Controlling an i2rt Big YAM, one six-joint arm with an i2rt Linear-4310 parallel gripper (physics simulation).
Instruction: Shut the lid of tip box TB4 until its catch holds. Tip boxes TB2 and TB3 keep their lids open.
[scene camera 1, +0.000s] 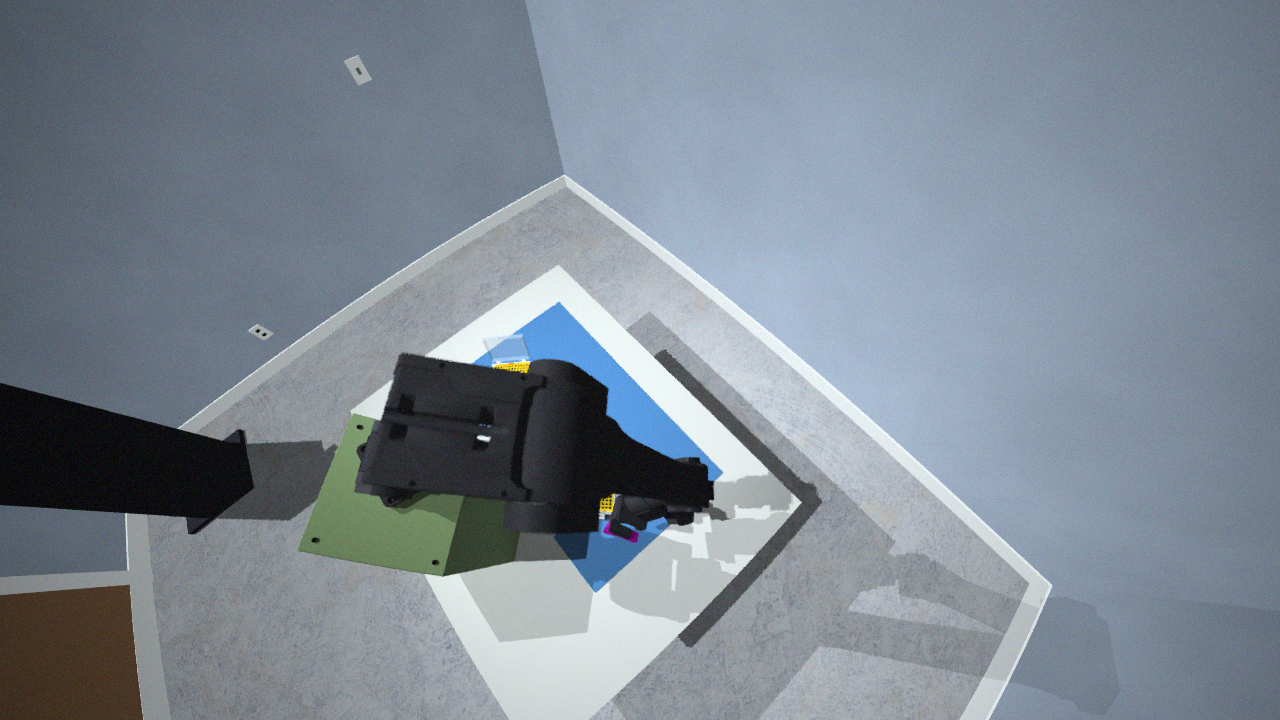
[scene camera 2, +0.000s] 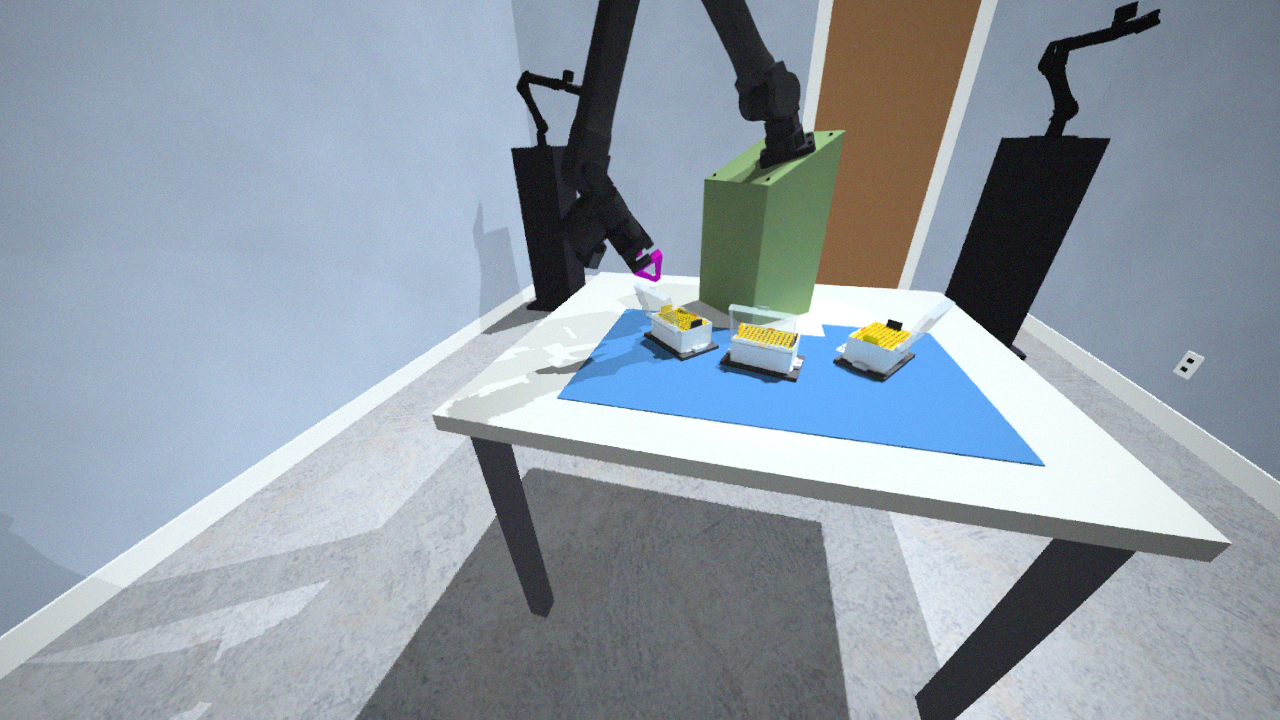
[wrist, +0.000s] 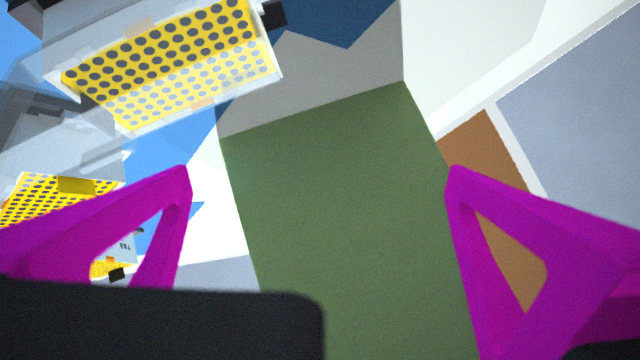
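Where they show: gripper, fingertip midpoint: (scene camera 1: 610, 510) (scene camera 2: 648, 267) (wrist: 318, 179); arm's base, link origin: (scene camera 2: 787, 153).
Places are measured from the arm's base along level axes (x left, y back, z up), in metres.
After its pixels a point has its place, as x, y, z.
Three tip boxes with yellow racks stand on the blue mat, clear lids raised. The left box (scene camera 2: 687, 338) @(-0.173, -0.311, -0.348) (scene camera 1: 606, 504) (wrist: 170, 60) @(-0.280, -0.294, -0.256) has its lid (scene camera 2: 652, 295) @(-0.246, -0.327, -0.250) leaning back and open. The middle box (scene camera 2: 763, 356) @(-0.013, -0.347, -0.354) (wrist: 55, 197) and right box (scene camera 2: 872, 356) (scene camera 1: 511, 367) @(0.244, -0.260, -0.332) (wrist: 114, 269) @(0.249, -0.202, -0.331) also have open lids. I cannot tell for sure which box is TB4. My gripper (scene camera 2: 648, 265) @(-0.275, -0.245, -0.216) (wrist: 318, 179) @(-0.275, -0.245, -0.216) is open and empty, its magenta fingers just above and behind the left box's lid. In scene camera 1 the arm hides the middle box and most of the left one.
The blue mat (scene camera 2: 787, 411) @(0.032, -0.474, -0.389) (scene camera 1: 595, 349) @(0.151, -0.502, -0.389) lies on the white table (scene camera 2: 626, 438) @(-0.222, -0.603, -0.392) (scene camera 1: 559, 284) @(0.457, -0.568, -0.392). The green arm pedestal (scene camera 2: 760, 232) @(-0.043, -0.127, -0.156) (scene camera 1: 384, 537) @(-0.092, 0.076, -0.009) (wrist: 340, 210) @(-0.109, -0.054, -0.264) stands behind the boxes. Two black stands (scene camera 2: 1029, 223) (scene camera 2: 541, 232) with arms stand farther back.
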